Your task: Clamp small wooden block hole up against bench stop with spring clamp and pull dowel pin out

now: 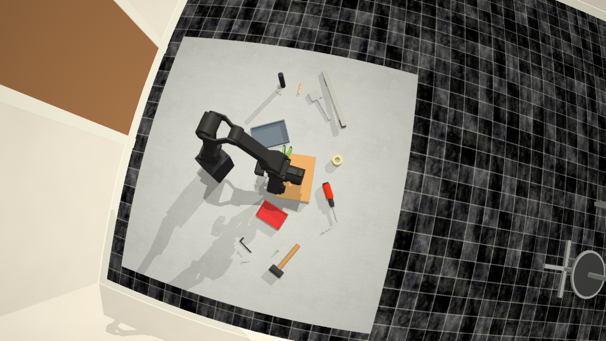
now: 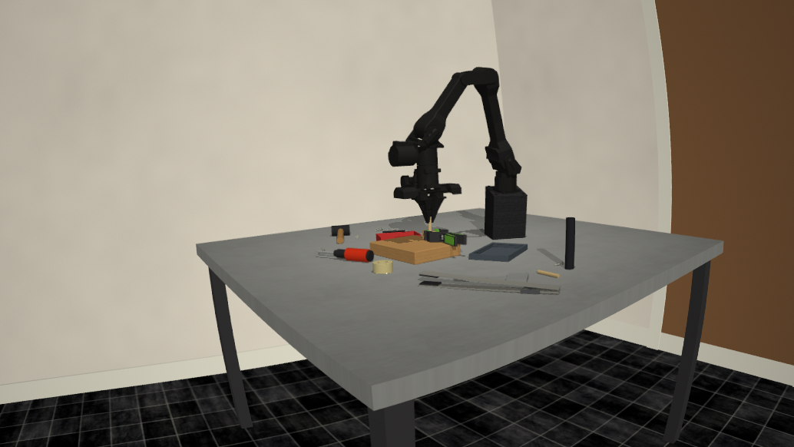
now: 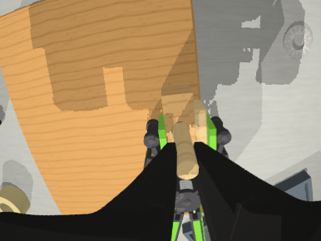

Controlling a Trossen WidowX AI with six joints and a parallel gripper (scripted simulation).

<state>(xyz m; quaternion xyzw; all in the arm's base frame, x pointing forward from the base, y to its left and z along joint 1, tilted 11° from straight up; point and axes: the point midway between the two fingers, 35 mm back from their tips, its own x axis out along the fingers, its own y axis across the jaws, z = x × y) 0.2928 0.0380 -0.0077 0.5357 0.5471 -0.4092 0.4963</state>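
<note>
My gripper is now 4 cm above the dowel pin. Round my hand: small wooden block: 7 cm below; wooden board: 10 cm below, 6 cm ahead, 2 cm to the left; wooden stop: 7 cm below, 1 cm behind.
</note>
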